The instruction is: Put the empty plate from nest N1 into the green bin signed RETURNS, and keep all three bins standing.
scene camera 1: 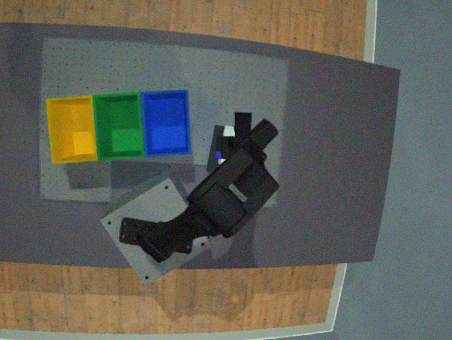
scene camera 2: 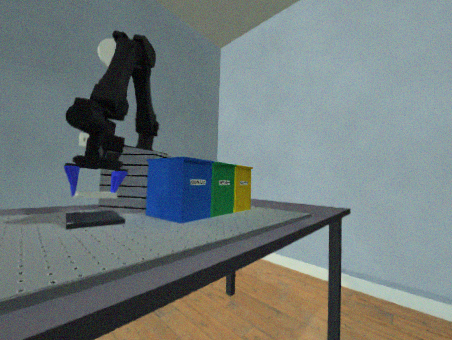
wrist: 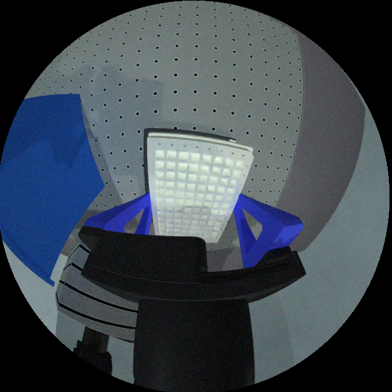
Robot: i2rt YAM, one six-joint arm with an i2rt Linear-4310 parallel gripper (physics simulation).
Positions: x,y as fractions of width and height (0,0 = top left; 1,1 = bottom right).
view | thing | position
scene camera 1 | blue bin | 0.37,0.34
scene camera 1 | yellow bin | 0.16,0.37
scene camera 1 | green bin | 0.26,0.35
